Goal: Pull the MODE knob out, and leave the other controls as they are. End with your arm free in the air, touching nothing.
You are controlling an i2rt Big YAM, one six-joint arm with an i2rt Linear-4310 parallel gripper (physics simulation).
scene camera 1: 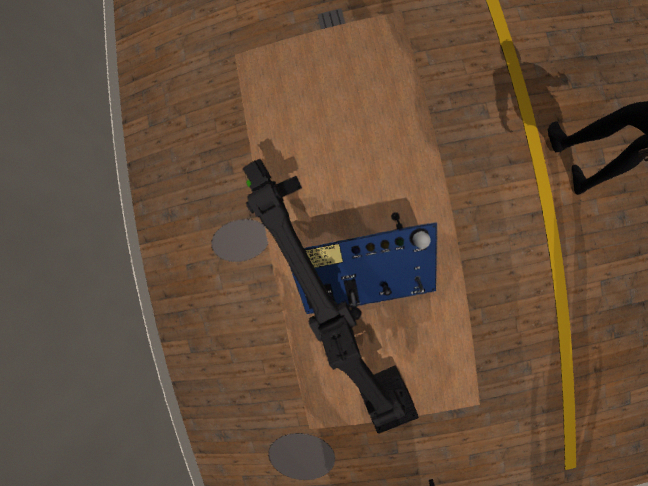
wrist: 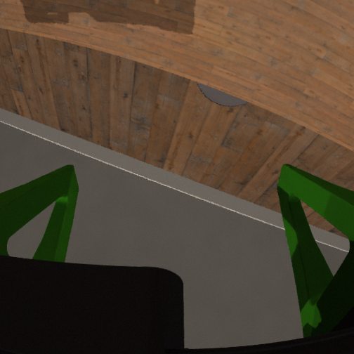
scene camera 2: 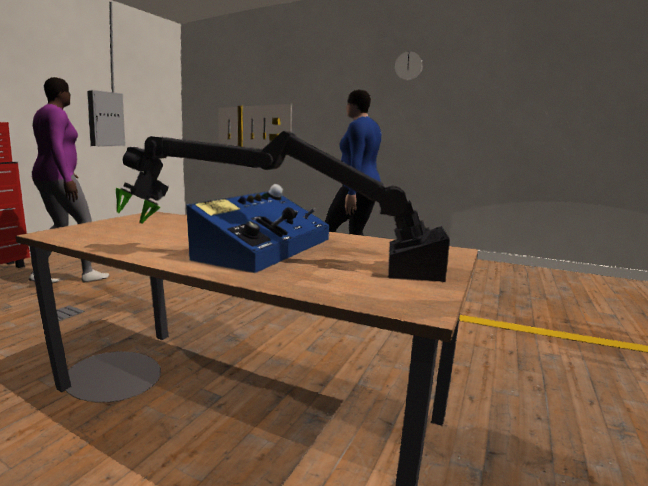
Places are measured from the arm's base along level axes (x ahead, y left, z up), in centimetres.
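Pixels of known places: gripper, fingertip midpoint: (scene camera 2: 129,217); arm's base, origin of the base link: (scene camera 2: 413,240).
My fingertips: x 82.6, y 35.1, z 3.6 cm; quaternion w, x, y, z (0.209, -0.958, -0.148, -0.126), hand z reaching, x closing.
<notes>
For each thing: its top centre in the pictures, then the offset to it from my fingertips. "spot": a spot on its surface instead. Level surfaces: height alone.
- round black knob, middle of its top: (scene camera 2: 251,222) dx -39.2, dy -14.7, dz +0.3 cm
- small toggle, middle of its top: (scene camera 2: 309,208) dx -38.2, dy -50.7, dz +0.2 cm
- white dome, surface spot: (scene camera 1: 420,239) (scene camera 2: 273,185) spot: dx -22.1, dy -49.7, dz +7.8 cm
- table, its level: dz -12.8 cm
- yellow label, surface spot: (scene camera 2: 217,207) spot: dx -23.8, dy -16.5, dz +3.2 cm
- black-headed lever, surface spot: (scene camera 1: 395,216) spot: dx -13.0, dy -47.6, dz -11.3 cm
The blue sloped console (scene camera 1: 400,266) (scene camera 2: 209,240) stands on the table. In scene camera 2, a round black knob (scene camera 2: 251,229) sits on a dark plate at its near left. Black-headed controls (scene camera 2: 288,213) and a small toggle (scene camera 2: 309,211) are to its right. A row of small dark knobs (scene camera 1: 385,244) and a white dome (scene camera 1: 420,239) (scene camera 2: 275,190) line the upper part. The labels are too small to read, so I cannot tell which is MODE. My gripper (scene camera 2: 130,217) (wrist: 177,175) is open and empty, in the air beyond the console's left side, touching nothing.
My arm (scene camera 1: 298,256) (scene camera 2: 334,162) stretches over the console's left part from its base (scene camera 2: 418,256) on the table (scene camera 1: 334,104) (scene camera 2: 355,300). A yellow label (scene camera 1: 324,254) (scene camera 2: 217,207) is on the console. A black-headed lever (scene camera 1: 395,216) sticks out past its back edge. Two people stand beyond the table.
</notes>
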